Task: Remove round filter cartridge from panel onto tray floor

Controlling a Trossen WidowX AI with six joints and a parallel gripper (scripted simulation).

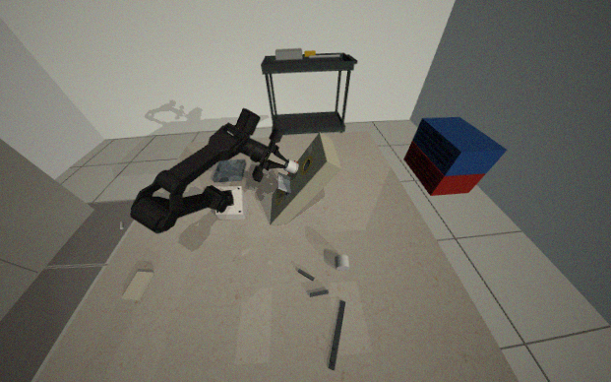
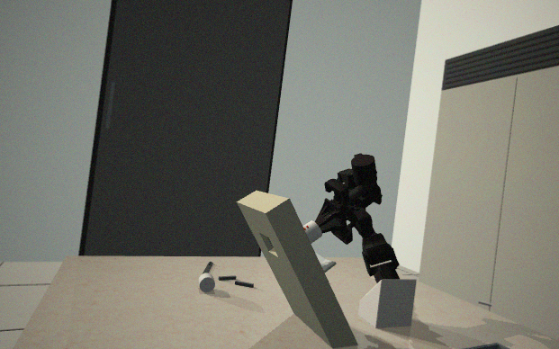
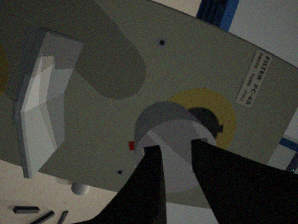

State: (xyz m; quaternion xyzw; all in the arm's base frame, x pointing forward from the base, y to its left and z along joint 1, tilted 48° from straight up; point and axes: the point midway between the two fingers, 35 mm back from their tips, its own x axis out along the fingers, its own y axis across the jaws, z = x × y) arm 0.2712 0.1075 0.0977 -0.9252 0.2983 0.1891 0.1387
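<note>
Right now my gripper tip is 3 cm short of the service panel and 9 cm above it. Round my gripper tip: shallow blue-grey bin (34 cm behind, 28 cm to the left, 23 cm below); then grey round filter cartridge (1 cm ahead, 1 cm below).
</note>
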